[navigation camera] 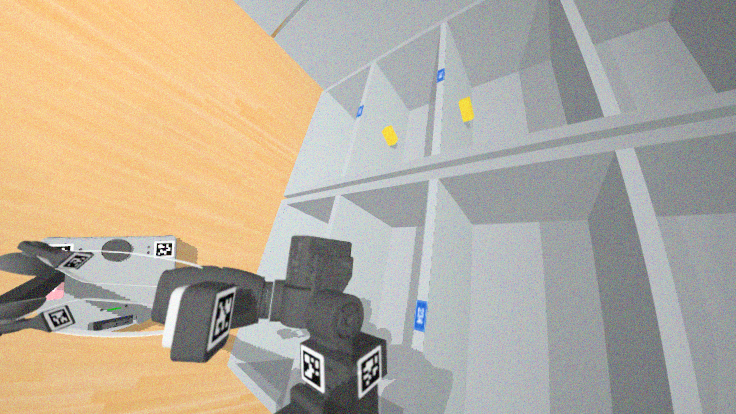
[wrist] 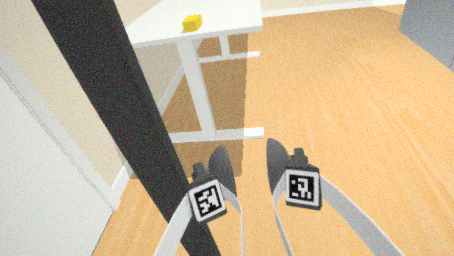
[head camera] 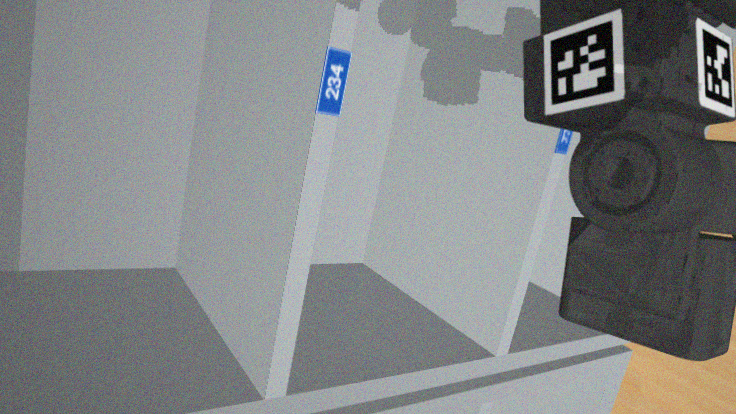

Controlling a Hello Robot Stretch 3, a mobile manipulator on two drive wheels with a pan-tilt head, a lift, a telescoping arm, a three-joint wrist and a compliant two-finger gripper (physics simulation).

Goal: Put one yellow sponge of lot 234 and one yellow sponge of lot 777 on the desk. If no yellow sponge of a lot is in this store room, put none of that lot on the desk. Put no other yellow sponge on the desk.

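Where they show: gripper, fingertip midpoint: (wrist: pixel 247 160); robot's base at its link origin: (navigation camera: pixel 117 248).
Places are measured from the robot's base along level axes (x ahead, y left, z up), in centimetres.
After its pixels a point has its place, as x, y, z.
My gripper (navigation camera: pixel 18 285) (wrist: pixel 247 160) @[1.5, 8.1, 88.0] is partly open, with nothing between its fingers. It is outside the shelf, over the robot's base in the navigation view. A yellow sponge (wrist: pixel 192 22) @[3.9, 102.6, 75.8] lies on the white desk (wrist: pixel 235 19) @[23.5, 106.1, 72.0], near its edge, beyond the fingers. Two more yellow sponges (navigation camera: pixel 389 135) @[62.1, -107.2, 57.2] (navigation camera: pixel 466 109) @[63.0, -107.8, 101.9] sit in neighbouring compartments of the grey shelf unit (head camera: pixel 298 242) (navigation camera: pixel 519 141), on boards with blue labels (navigation camera: pixel 359 111) @[71.0, -86.5, 51.4] (navigation camera: pixel 440 75) @[70.8, -86.5, 97.4] too small to read. A blue label 234 (head camera: pixel 334 80) @[-17.7, -55.3, 97.5] (navigation camera: pixel 420 315) @[-17.5, -55.4, 97.5] is on another board. The sponges' own lots cannot be read.
The dark wrist (head camera: pixel 617 175) @[-2.2, -15.1, 109.5] (navigation camera: pixel 324 308) @[-0.9, -12.8, 109.2] is close to the shelf's edge. Another blue label (head camera: pixel 564 141) @[-15.9, -56.0, 51.7] is partly hidden by it. The robot's base (navigation camera: pixel 144 267) @[-6.2, -7.5, 16.0] stands on the wooden floor. A black mast (wrist: pixel 110 90) @[-6.7, 11.7, 94.9] crosses the wrist view; a grey cabinet (wrist: pixel 432 30) @[206.9, 152.7, 18.7] stands right.
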